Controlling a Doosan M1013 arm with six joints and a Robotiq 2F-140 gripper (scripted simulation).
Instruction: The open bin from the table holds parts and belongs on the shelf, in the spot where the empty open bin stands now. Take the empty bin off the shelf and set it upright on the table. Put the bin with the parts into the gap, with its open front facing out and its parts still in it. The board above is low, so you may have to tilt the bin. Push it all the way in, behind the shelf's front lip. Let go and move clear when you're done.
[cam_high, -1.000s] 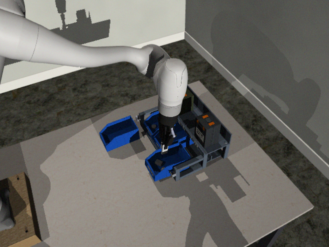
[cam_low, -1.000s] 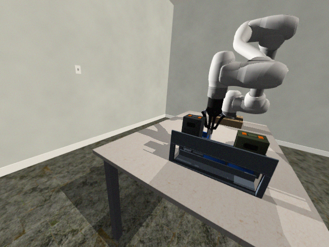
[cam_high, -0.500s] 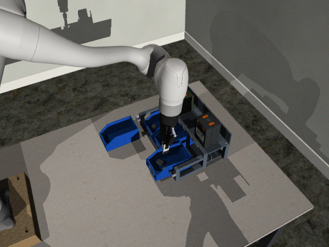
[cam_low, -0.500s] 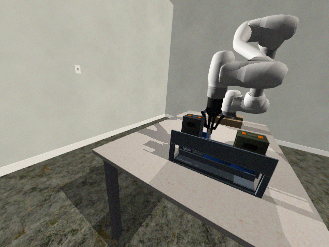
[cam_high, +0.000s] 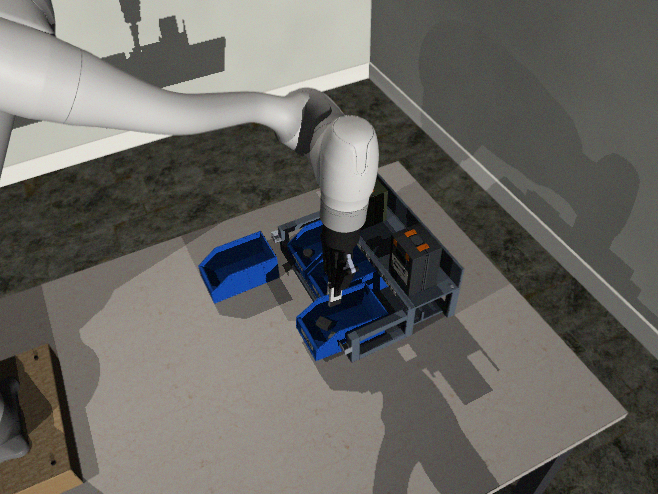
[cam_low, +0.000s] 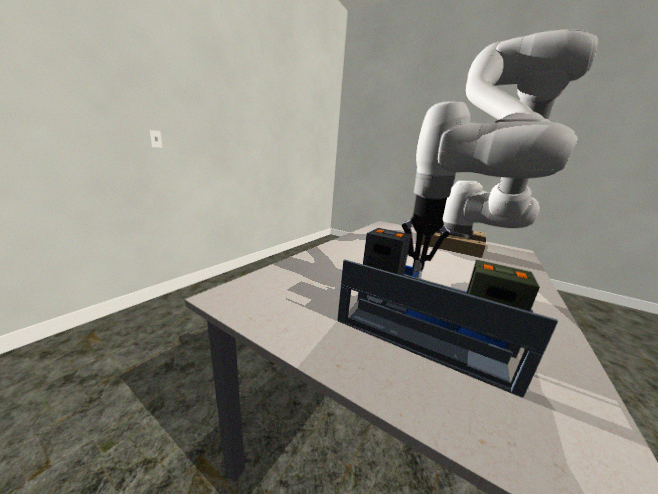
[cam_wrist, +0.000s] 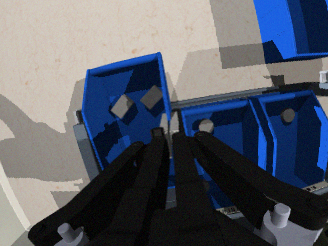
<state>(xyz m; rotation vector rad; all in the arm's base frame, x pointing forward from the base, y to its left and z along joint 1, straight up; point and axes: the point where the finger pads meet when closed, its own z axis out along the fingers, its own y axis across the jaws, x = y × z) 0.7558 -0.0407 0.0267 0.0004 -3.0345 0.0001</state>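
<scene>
Now: the shelf's lower level 110 mm ahead of my hand, 90 mm below it and 70 mm to the left of it. The rest, counted from my hand: green box (180 mm to the left, 170 mm ahead, 60 mm above); shelf back panel (240 mm ahead, 70 mm to the left, 40 mm above).
</scene>
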